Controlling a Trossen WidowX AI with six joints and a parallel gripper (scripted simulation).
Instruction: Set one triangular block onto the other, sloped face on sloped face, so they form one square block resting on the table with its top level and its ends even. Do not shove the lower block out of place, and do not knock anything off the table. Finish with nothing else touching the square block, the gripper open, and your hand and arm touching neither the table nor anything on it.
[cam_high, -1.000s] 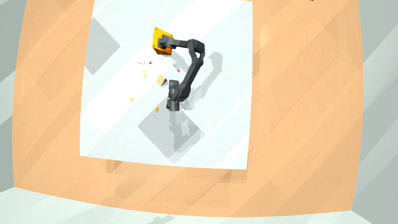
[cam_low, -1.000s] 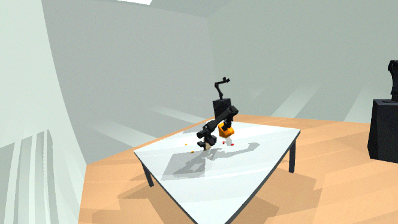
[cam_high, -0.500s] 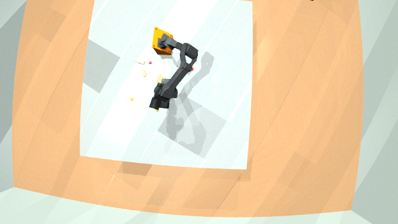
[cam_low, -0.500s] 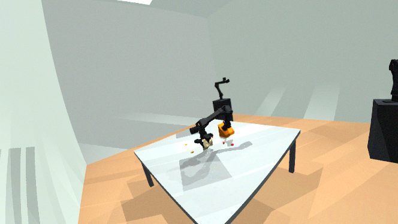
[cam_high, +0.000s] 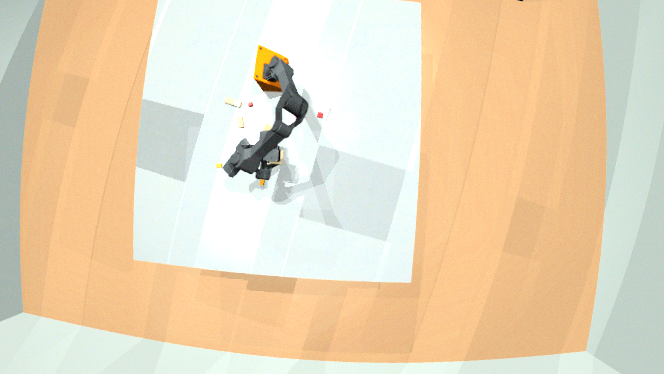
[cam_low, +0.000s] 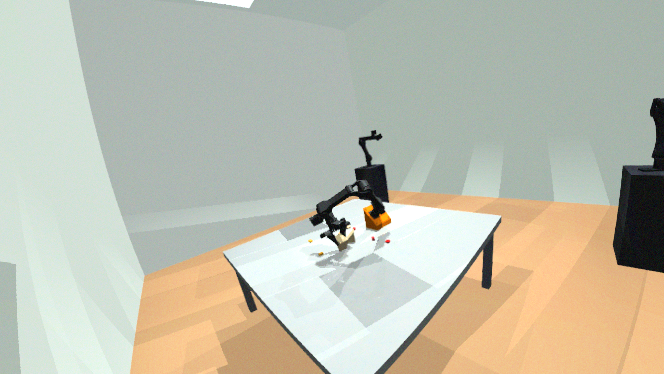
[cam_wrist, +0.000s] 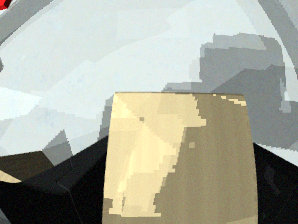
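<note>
My gripper tip is now 1 cm below the tan triangular block.
</note>
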